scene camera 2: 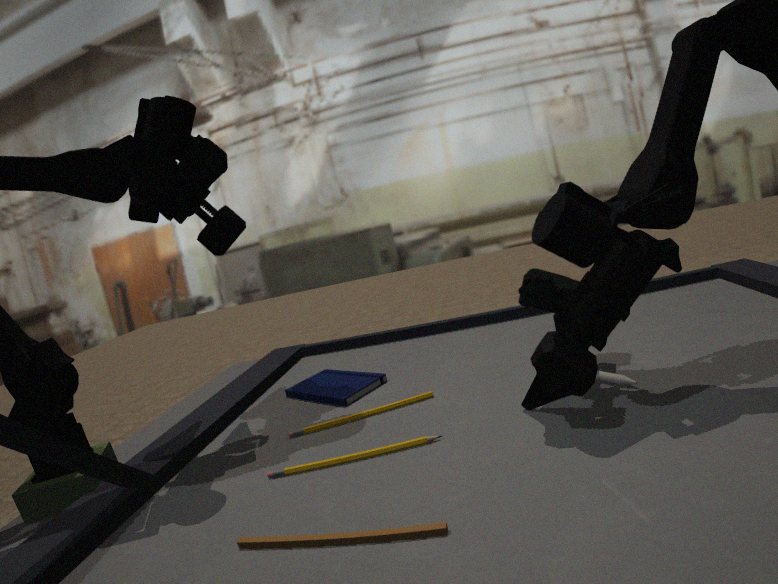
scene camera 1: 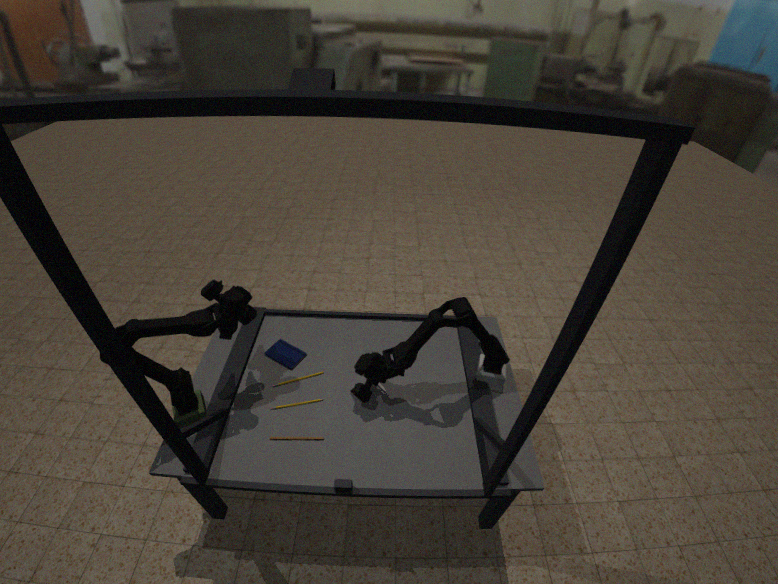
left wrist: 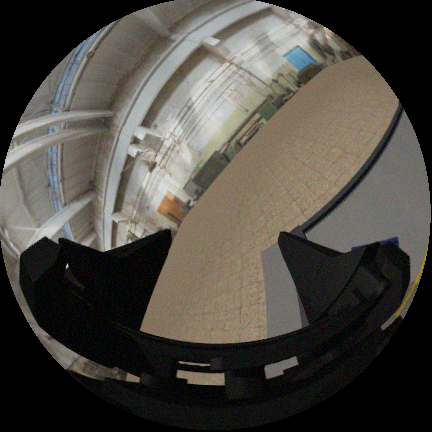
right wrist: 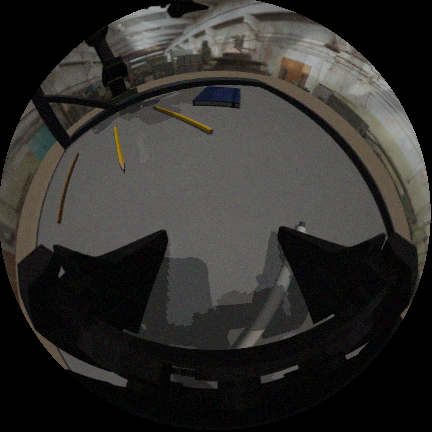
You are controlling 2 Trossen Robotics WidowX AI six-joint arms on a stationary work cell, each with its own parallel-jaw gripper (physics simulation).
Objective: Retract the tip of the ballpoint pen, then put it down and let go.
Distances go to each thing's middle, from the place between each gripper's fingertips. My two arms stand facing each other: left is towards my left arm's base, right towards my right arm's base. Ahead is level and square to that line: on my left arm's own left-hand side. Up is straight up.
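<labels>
Counting from my left hand, I find the blue notebook (scene camera 2: 335, 387) 40 mm behind, 140 mm to the right and 320 mm below. The ballpoint pen (right wrist: 284, 277) is 200 mm behind my left hand, 470 mm to the right of it and 320 mm below it.
My right hand is 70 mm to the left of the ballpoint pen, while the blue notebook is 170 mm ahead of my right hand and 260 mm to the left of it.
</labels>
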